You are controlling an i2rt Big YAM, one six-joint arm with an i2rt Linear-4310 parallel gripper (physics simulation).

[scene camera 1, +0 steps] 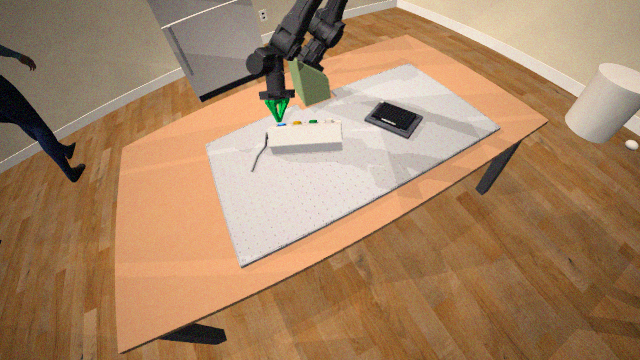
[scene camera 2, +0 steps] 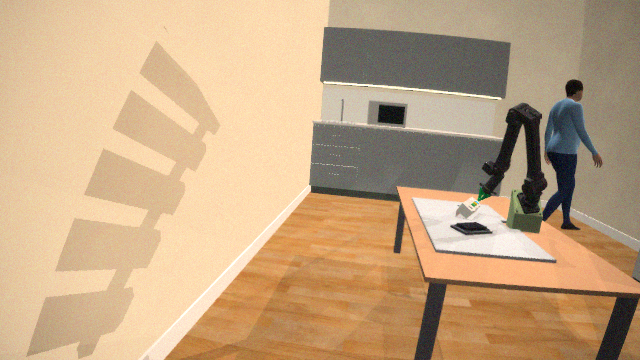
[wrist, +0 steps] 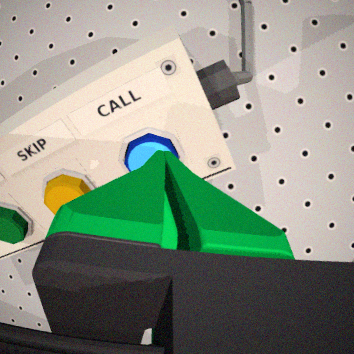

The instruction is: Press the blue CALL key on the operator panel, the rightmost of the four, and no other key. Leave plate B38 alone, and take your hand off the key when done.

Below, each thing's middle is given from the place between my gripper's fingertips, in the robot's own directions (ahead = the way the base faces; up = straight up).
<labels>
Now: the blue key (wrist: pixel 139 149) 1 cm below my hand and 1 cm ahead of it. Round my hand: yellow key (wrist: pixel 62 188) (4 cm to the left, 3 cm ahead, 1 cm below).
</labels>
